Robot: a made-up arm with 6 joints.
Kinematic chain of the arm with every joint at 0, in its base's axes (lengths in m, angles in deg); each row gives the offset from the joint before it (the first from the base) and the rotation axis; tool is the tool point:
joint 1: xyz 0 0 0.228 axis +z
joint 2: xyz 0 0.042 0 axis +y
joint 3: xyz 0 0 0.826 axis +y
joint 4: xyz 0 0 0.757 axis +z
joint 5: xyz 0 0 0 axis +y
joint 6: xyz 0 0 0.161 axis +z
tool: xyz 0 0 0
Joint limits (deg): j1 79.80..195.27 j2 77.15..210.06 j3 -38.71..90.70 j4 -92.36..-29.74 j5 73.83..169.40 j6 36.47..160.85
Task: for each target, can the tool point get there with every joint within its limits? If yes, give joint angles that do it. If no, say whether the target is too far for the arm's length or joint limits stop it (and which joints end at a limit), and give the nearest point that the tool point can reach.
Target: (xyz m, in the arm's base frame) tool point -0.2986 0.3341 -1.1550
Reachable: yes | joints 133.88 159.30 -0.24 -38.81 144.66 137.71
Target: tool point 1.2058 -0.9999 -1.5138
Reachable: no: too far | nearest point 0.7861 -0.6518 -1.0279 | short by 0.730 m
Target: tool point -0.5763 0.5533 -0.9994
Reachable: yes | joints 142.12 134.59 22.47 -63.48 119.91 87.00
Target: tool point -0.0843 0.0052 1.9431
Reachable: no: joint limits stop it (at a limit: joint 2, joint 3, joint 4) | nearest point -1.2686 0.0783 1.0021 | short by 1.514 m
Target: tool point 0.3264 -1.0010 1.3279
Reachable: no: joint limits stop it (at a limit: joint 2, joint 3, joint 4, joint 5) | nearest point 0.3208 -0.9837 0.0386 | short by 1.289 m
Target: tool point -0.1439 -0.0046 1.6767
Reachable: no: joint limits stop it (at a limit: joint 2, joint 3, joint 4) | nearest point -1.1862 -0.0379 0.8969 | short by 1.302 m
